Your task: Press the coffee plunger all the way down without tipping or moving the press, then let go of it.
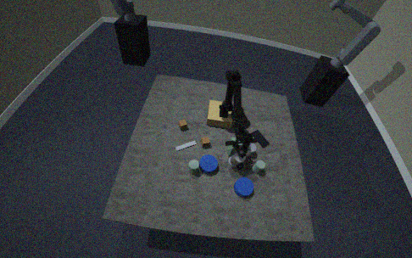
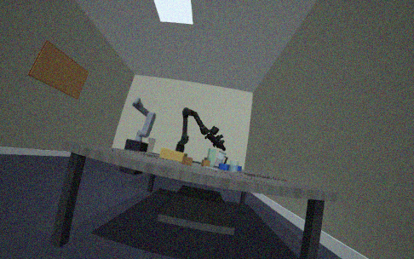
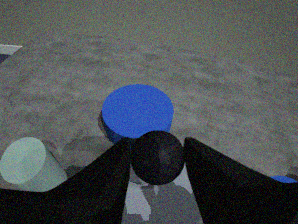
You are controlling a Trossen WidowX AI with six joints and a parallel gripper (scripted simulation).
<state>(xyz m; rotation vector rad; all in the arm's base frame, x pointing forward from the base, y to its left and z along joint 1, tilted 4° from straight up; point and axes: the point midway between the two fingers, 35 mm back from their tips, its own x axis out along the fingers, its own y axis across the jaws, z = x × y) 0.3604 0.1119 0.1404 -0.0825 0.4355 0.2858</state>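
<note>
The coffee press is 9 cm below my gripper tip and 1 cm behind it. From my gripper tip the other things lie so: white bar (36 cm to the right, 17 cm below, 11 cm behind); then black slab (28 cm behind, 20 cm to the left, 17 cm below); then green box (11 cm behind, 10 cm below, 3 cm to the right).
</note>
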